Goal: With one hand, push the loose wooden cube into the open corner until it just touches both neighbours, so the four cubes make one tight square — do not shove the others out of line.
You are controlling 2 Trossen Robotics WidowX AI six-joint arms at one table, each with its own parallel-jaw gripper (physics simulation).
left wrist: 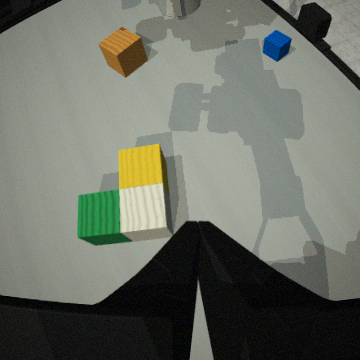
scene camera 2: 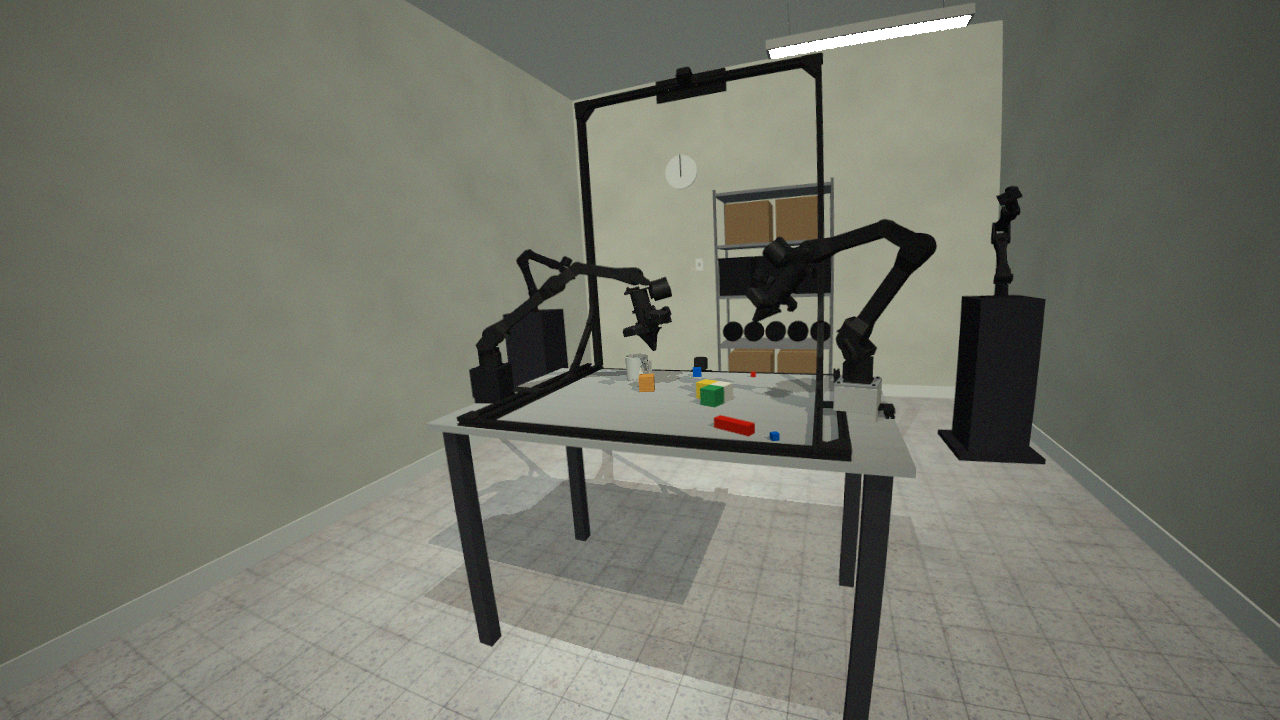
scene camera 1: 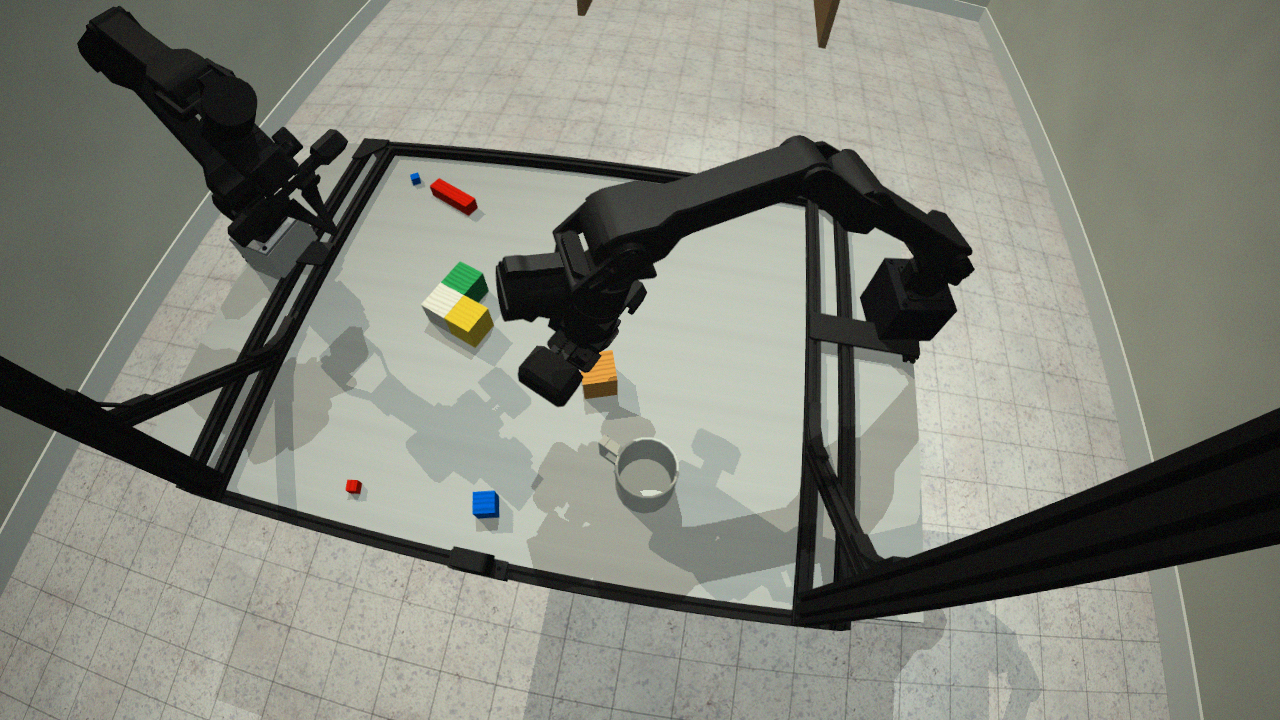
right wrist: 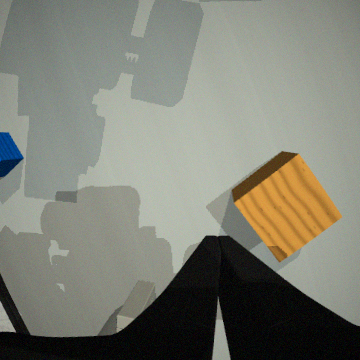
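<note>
The loose orange cube (scene camera 1: 599, 374) (scene camera 2: 646, 383) (left wrist: 123, 51) (right wrist: 287, 207) stands apart from the others, turned at an angle to them. A green cube (scene camera 1: 463, 281) (scene camera 2: 711, 395) (left wrist: 98, 216), a white cube (scene camera 1: 440, 306) (left wrist: 143, 210) and a yellow cube (scene camera 1: 469, 318) (left wrist: 140, 166) form an L, white at its bend. Its open corner faces right in scene camera 1. My right gripper (scene camera 2: 653, 347) (right wrist: 215, 246) is shut and empty, above the table beside the orange cube; its fingertips are hidden in scene camera 1. My left gripper (scene camera 2: 759, 317) (left wrist: 196, 232) is shut and empty, raised on the L's white-cube side.
A pale mug (scene camera 1: 646, 470) (scene camera 2: 635, 366) stands near the orange cube, its handle (right wrist: 136, 305) towards it. A blue cube (scene camera 1: 485, 504) (left wrist: 276, 45), a small red cube (scene camera 1: 353, 486), a red bar (scene camera 1: 453, 196) (scene camera 2: 733, 425) and a small blue cube (scene camera 1: 415, 179) (scene camera 2: 774, 436) lie farther out.
</note>
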